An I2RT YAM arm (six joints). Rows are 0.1 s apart.
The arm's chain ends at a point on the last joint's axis. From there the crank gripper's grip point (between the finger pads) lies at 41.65 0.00 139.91 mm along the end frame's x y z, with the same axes.
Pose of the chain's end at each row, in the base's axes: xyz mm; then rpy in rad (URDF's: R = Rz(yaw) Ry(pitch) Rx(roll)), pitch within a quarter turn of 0, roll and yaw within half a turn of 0:
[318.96 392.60 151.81 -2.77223 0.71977 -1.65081]
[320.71 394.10 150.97 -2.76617 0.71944 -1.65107]
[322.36 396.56 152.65 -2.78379 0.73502 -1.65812]
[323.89 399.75 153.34 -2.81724 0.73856 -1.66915]
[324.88 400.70 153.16 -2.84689 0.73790 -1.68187]
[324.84 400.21 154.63 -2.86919 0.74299 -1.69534]
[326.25 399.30 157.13 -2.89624 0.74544 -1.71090]
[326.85 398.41 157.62 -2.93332 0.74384 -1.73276]
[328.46 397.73 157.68 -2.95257 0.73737 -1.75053]
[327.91 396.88 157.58 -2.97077 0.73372 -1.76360]
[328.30 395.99 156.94 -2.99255 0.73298 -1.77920]
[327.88 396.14 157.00 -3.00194 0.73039 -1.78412]
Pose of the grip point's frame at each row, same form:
[373.68 443.08 26.24 -2.77223 0.71977 -1.65081]
[376.21 444.26 25.62 -2.76617 0.71944 -1.65107]
[376.14 449.05 27.50 -2.78379 0.73502 -1.65812]
[374.01 453.57 27.24 -2.81724 0.73856 -1.66915]
[371.83 455.08 26.09 -2.84689 0.73790 -1.68187]
[369.70 455.55 27.22 -2.86919 0.74299 -1.69534]
[368.48 455.41 29.15 -2.89624 0.74544 -1.71090]
[365.40 454.97 28.69 -2.93332 0.74384 -1.73276]
[365.33 453.60 27.95 -2.95257 0.73737 -1.75053]
[363.02 452.58 27.29 -2.97077 0.73372 -1.76360]
[361.38 451.98 26.25 -2.99255 0.73298 -1.77920]
[359.91 452.03 26.01 -3.00194 0.73039 -1.78412]

